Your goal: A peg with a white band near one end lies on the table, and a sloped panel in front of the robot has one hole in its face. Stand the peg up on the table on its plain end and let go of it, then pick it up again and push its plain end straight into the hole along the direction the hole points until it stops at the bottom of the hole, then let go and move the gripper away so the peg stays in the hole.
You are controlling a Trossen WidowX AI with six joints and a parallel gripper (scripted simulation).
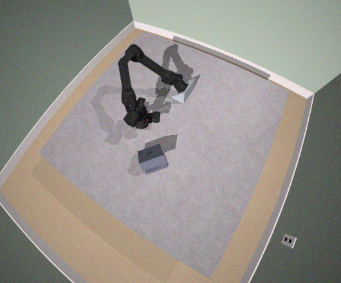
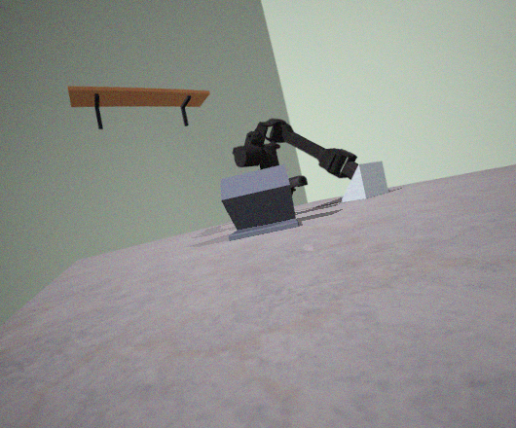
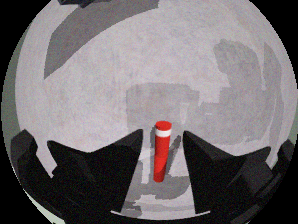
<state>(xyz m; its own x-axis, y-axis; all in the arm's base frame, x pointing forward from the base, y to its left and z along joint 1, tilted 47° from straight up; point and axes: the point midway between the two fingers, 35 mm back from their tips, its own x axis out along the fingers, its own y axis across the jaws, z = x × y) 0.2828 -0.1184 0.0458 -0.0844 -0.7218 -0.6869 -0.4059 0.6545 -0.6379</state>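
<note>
Right now the red peg is 1 cm behind my gripper tip. From my gripper tip the other things lie so: sloped panel (18 cm ahead, 15 cm to the left, 6 cm above).
</note>
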